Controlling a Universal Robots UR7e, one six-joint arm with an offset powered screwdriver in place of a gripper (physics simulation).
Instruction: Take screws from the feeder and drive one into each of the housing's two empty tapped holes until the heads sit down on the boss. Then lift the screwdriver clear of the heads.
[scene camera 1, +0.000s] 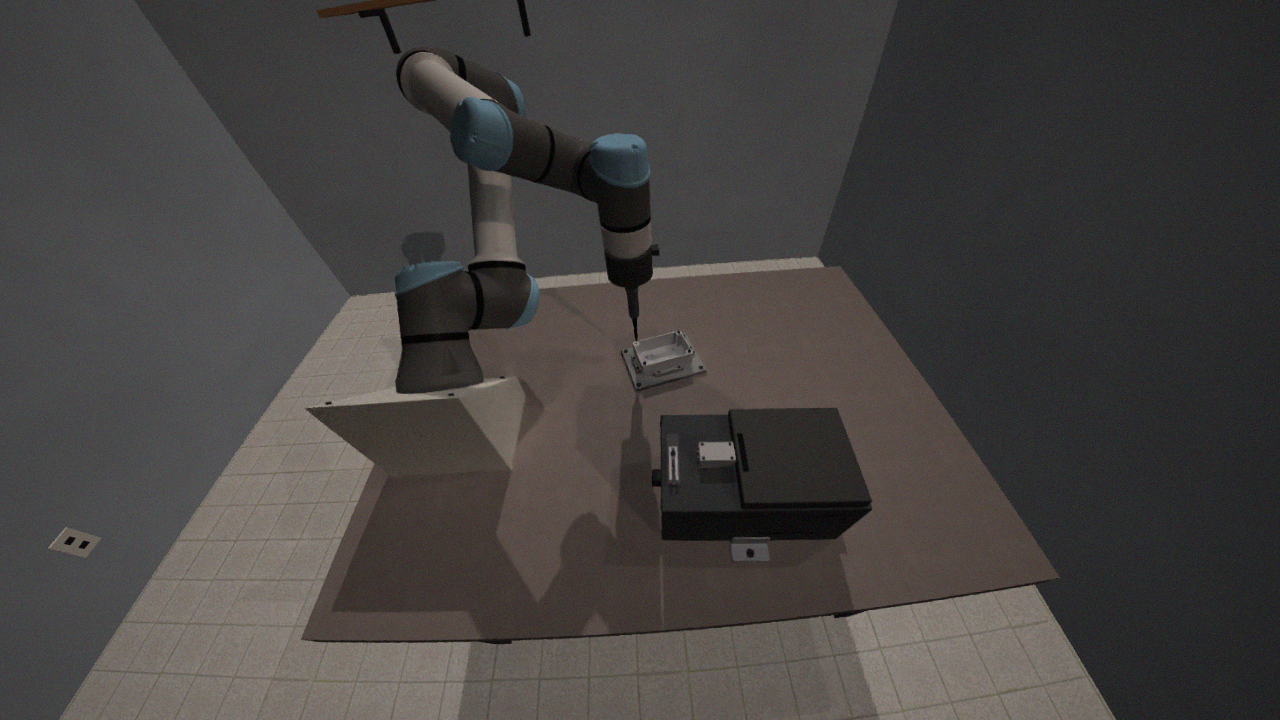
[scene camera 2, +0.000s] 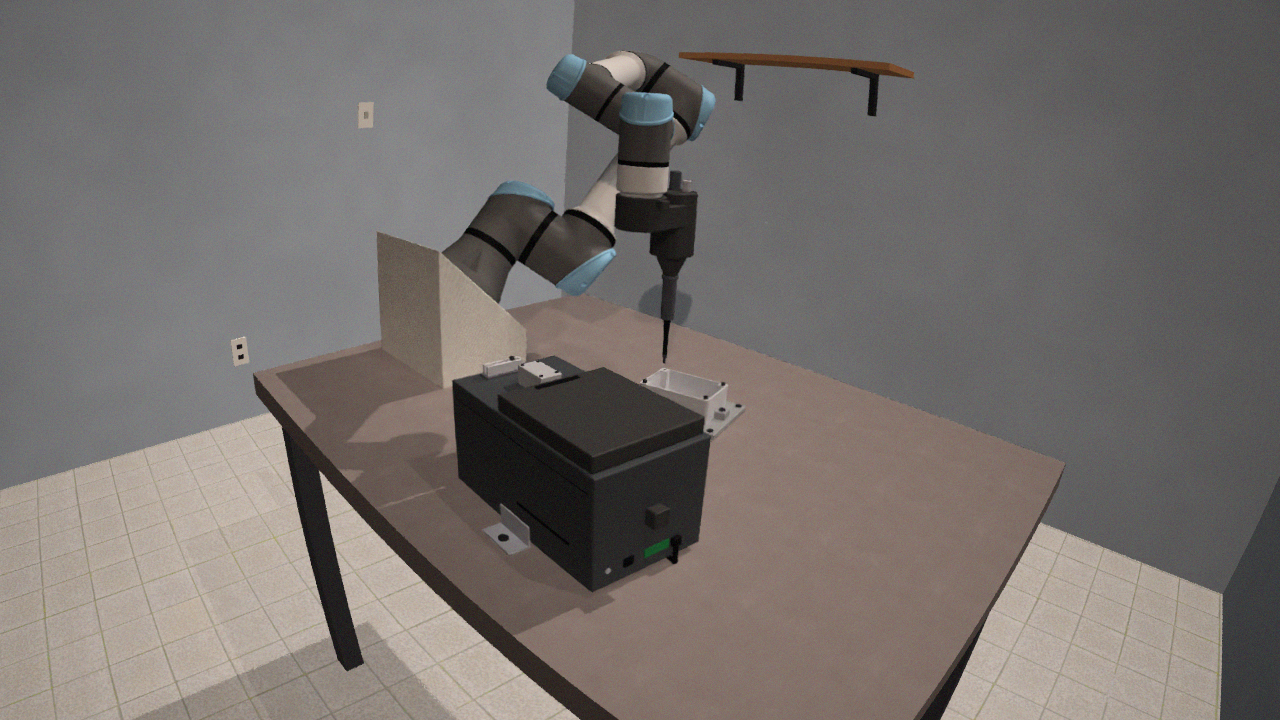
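Observation:
My screwdriver (scene camera 1: 636, 334) (scene camera 2: 665, 354) points straight down, its thin bit tip a little above the housing's rear left corner as seen in scene camera 1. Whether a screw sits on the tip is too small to tell. The white open-topped housing (scene camera 1: 669, 363) (scene camera 2: 715, 407) stands upright on a grey fixture plate (scene camera 1: 663, 380) (scene camera 2: 730, 418). Dark spots show at its corner bosses; I cannot tell screw heads from empty holes. The black screw feeder (scene camera 1: 798, 454) (scene camera 2: 601, 419) stands apart from it, with a light rail (scene camera 1: 673, 465) (scene camera 2: 501, 368) on top. The feeder hides part of the housing in scene camera 2.
A beige angled pedestal (scene camera 1: 429, 436) (scene camera 2: 409, 308) carries the arm's base. A small metal bracket (scene camera 1: 750, 548) (scene camera 2: 508, 534) sits beside the feeder on the brown table (scene camera 1: 572, 555) (scene camera 2: 832, 537). A wooden shelf (scene camera 2: 796, 62) is on the wall.

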